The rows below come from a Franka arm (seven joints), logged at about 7 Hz.
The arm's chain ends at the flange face. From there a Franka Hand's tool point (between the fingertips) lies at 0.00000 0.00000 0.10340 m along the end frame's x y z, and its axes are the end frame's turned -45 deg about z.
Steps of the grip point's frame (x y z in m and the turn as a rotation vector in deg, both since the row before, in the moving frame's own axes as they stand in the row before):
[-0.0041 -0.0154 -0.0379 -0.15 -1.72 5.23]
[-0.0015 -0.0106 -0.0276 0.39 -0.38 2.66]
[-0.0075 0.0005 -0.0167 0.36 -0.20 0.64]
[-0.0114 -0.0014 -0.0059 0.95 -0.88 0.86]
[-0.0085 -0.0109 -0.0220 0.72 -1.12 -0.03]
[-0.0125 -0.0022 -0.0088 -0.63 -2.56 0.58]
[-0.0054 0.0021 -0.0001 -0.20 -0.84 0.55]
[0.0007 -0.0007 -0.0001 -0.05 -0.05 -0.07]
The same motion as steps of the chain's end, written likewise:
[-0.0117 -0.0103 -0.0379 -1.32 -1.11 5.23]
[-0.0076 -0.0064 -0.0276 0.01 -0.54 2.66]
[-0.0042 0.0059 -0.0167 0.11 -0.40 0.64]
[-0.0067 0.0072 -0.0059 0.05 -1.29 0.86]
[-0.0114 -0.0022 -0.0220 -0.28 -1.30 -0.03]
[-0.0079 0.0032 -0.0087 -2.26 -1.36 0.58]
[-0.0015 0.0040 -0.0001 -0.74 -0.45 0.55]
[0.0000 -0.0011 -0.0001 -0.07 0.00 -0.07]

